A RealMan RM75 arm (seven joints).
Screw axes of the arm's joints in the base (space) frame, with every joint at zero. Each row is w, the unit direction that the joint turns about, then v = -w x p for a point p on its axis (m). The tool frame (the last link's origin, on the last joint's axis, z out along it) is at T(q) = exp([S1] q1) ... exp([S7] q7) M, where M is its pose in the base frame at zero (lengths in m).
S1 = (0, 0, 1, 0.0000, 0.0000, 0.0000)
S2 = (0, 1, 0, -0.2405, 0.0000, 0.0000)
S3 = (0, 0, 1, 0.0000, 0.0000, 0.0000)
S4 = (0, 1, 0, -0.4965, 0.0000, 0.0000)
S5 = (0, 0, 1, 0.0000, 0.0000, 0.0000)
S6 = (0, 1, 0, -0.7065, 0.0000, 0.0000)
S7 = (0, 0, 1, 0.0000, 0.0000, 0.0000)
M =
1 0 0 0.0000
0 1 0 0.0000
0 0 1 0.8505
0 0 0 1
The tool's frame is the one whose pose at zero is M.
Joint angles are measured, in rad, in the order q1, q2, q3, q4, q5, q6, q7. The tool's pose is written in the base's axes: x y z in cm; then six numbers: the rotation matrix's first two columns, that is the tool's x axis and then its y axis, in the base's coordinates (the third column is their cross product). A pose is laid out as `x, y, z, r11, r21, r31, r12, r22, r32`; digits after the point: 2 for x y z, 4 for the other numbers.
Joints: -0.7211 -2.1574 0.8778 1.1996 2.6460 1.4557 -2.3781
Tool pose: -19.43, 39.82, 3.28, 0.6906, 0.7111, 0.1321, 0.6837, -0.5822, -0.4400
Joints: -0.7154 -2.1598 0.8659 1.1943 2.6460 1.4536 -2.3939
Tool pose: -19.83, 39.69, 3.26, 0.6674, 0.7299, 0.1481, 0.7071, -0.5585, -0.4336
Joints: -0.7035 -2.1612 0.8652 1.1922 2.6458 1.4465 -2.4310
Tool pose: -20.31, 39.51, 3.21, 0.6314, 0.7569, 0.1687, 0.7383, -0.5202, -0.4294
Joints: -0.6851 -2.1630 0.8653 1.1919 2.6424 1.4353 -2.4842
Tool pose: -20.97, 39.26, 3.19, 0.5786, 0.7905, 0.2008, 0.7794, -0.4634, -0.4216
